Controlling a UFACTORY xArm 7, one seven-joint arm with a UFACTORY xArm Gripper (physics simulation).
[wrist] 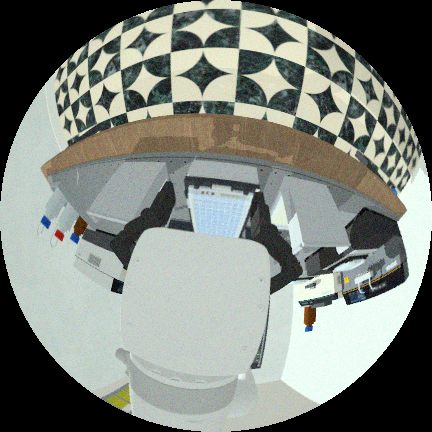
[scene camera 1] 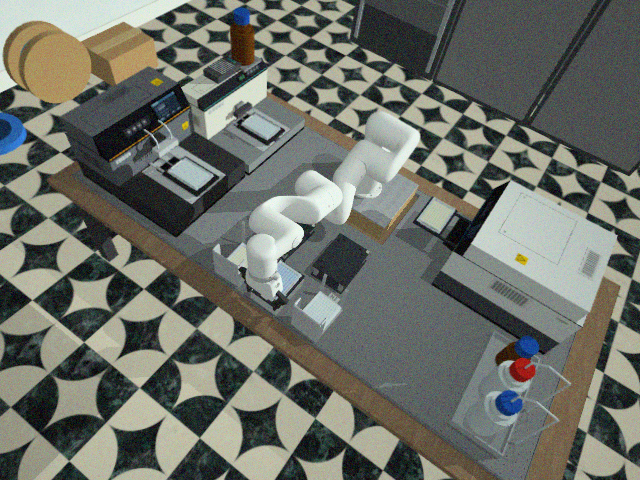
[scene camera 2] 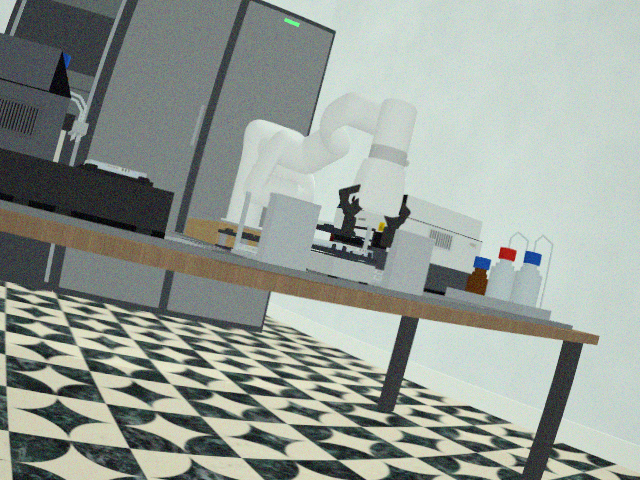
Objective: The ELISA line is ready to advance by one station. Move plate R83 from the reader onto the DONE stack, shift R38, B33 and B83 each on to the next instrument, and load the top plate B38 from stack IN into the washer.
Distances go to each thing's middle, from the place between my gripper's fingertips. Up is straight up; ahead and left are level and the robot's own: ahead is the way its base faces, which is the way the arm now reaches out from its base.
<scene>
My hand is 17 cm to the left of the rack with cream plate point(scene camera 2: 289, 227), 6 cm past it and 2 cm above it. Round my hand: brown bottle point(scene camera 1: 241, 31): 73 cm to the right, 61 cm behind, 24 cm above.
</scene>
